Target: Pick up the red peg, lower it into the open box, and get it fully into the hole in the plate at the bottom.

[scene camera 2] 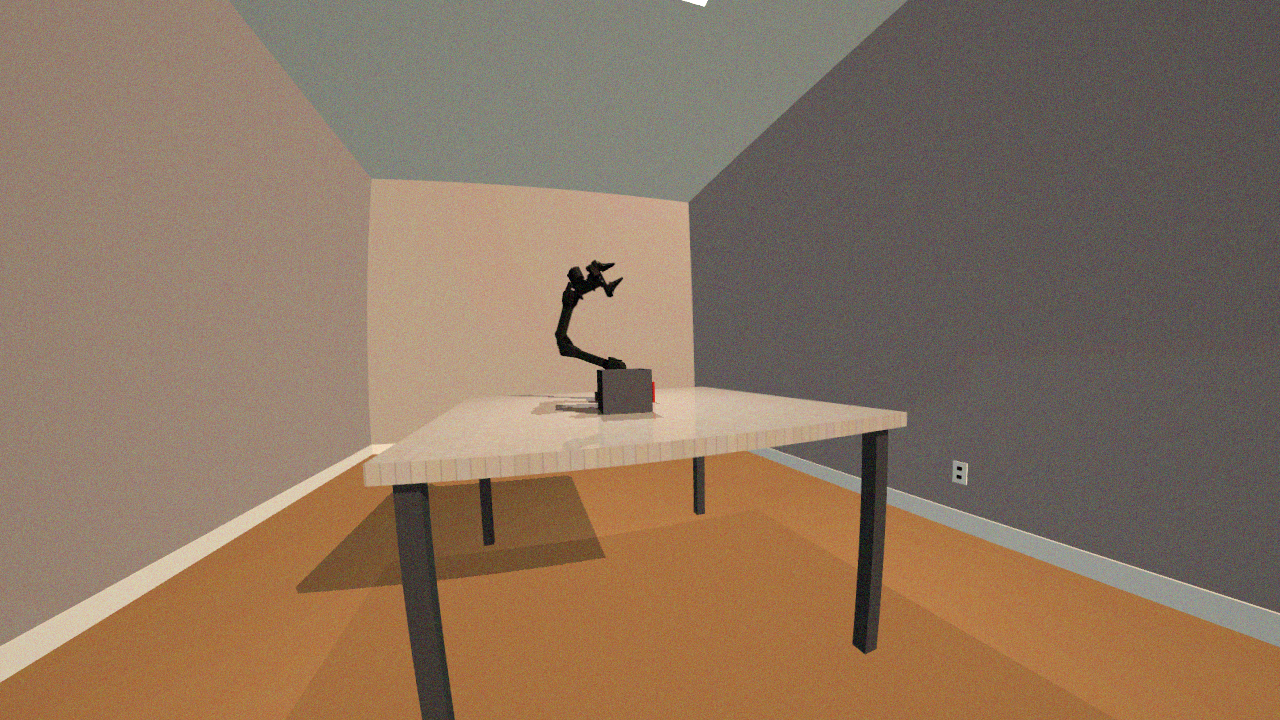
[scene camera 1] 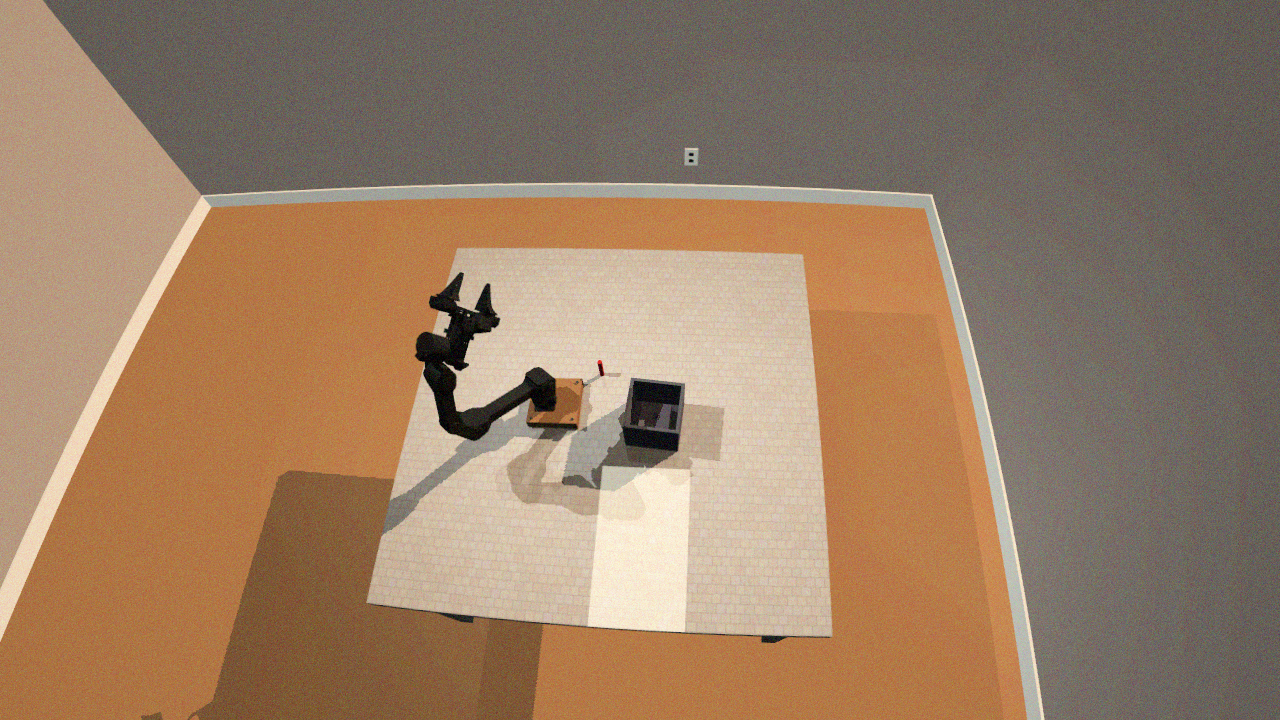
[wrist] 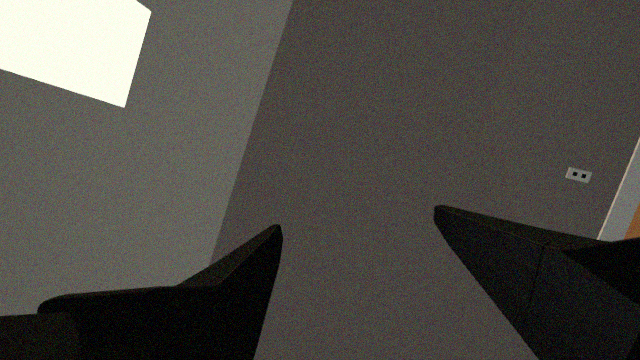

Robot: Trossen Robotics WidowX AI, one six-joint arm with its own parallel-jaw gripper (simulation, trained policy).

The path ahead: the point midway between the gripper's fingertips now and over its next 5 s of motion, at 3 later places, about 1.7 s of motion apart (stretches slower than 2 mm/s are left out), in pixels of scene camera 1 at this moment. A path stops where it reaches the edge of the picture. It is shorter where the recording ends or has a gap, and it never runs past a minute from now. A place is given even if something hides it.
The gripper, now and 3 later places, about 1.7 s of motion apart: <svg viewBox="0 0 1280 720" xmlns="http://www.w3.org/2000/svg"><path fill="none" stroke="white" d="M475 278L595 308L594 353L610 355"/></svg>
